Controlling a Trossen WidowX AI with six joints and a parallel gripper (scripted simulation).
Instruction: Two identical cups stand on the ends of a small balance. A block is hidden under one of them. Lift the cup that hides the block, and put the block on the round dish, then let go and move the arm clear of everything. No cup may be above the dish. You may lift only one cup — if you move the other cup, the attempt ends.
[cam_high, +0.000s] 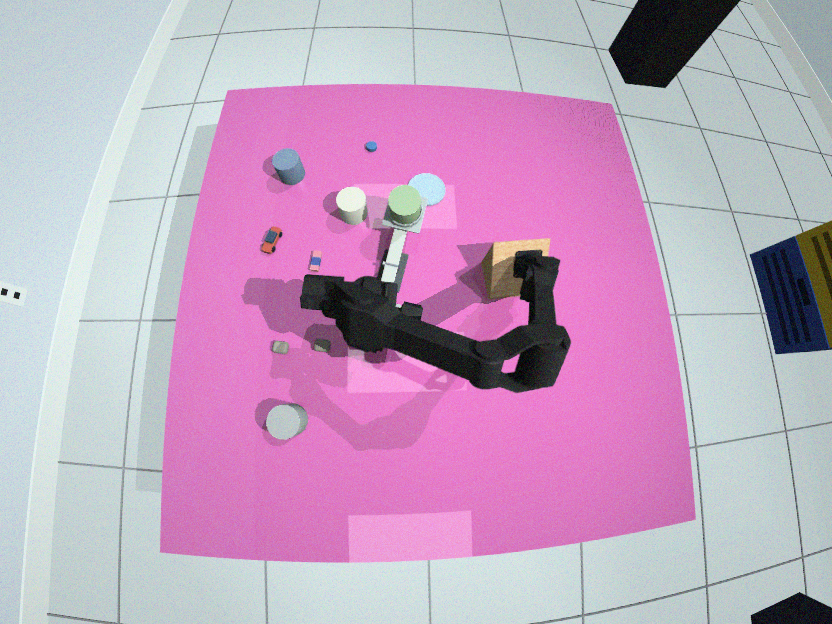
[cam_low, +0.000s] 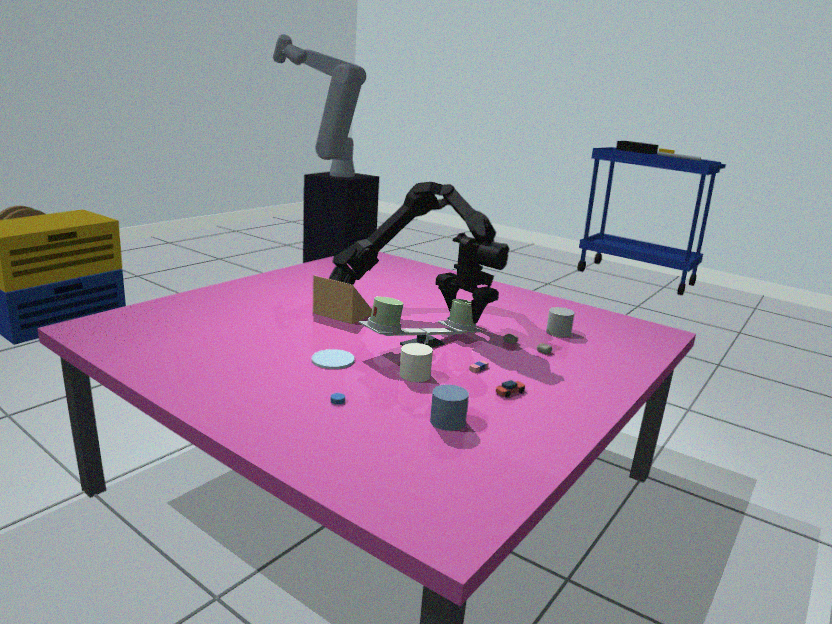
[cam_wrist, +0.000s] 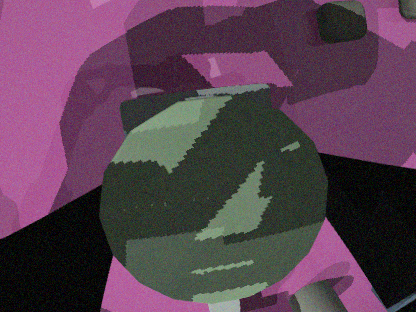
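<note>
Now: gripper tip 5 cm past the balance, 13 cm to the left of it and 1 cm above it. The rest, counted from my gripper tip: pink-blue piece 13 cm ahead, 17 cm to the right, 4 cm below; pale teal block 1 cm below; grey cylinder 19 cm ahead, 20 cm to the left, 1 cm below.
</note>
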